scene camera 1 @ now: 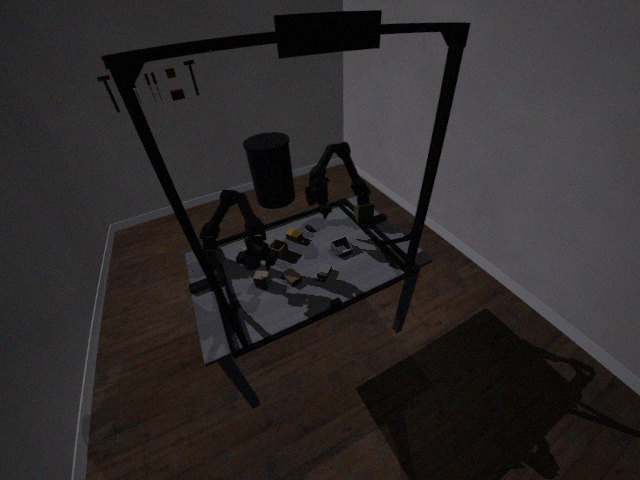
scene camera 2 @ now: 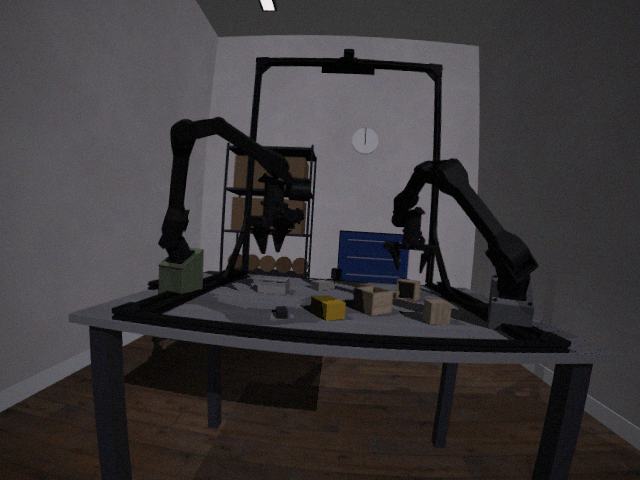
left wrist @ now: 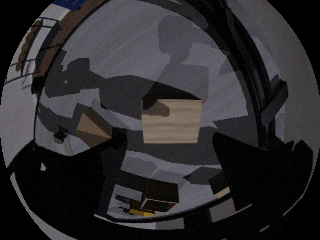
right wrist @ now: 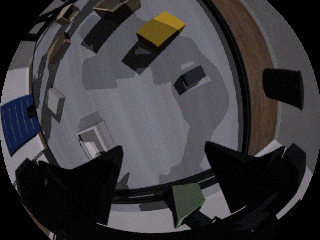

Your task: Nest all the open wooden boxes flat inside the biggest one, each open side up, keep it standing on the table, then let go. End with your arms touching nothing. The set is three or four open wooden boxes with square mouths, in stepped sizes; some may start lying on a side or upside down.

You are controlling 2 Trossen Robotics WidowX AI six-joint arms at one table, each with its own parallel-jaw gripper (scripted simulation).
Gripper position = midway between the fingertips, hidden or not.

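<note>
I can see a yellow block [scene camera 2: 328, 308], which is visible in the right wrist view [right wrist: 157, 33] too. There is a wooden box [left wrist: 157, 190], and there is another wooden box [left wrist: 168, 117], along with a brown block [left wrist: 92, 129]. My left gripper [scene camera 2: 408, 271] is in sight, and the left wrist view [left wrist: 171, 138] has it as well. I can also see my right gripper [scene camera 2: 270, 253], which appears again in the right wrist view [right wrist: 164, 148].
</note>
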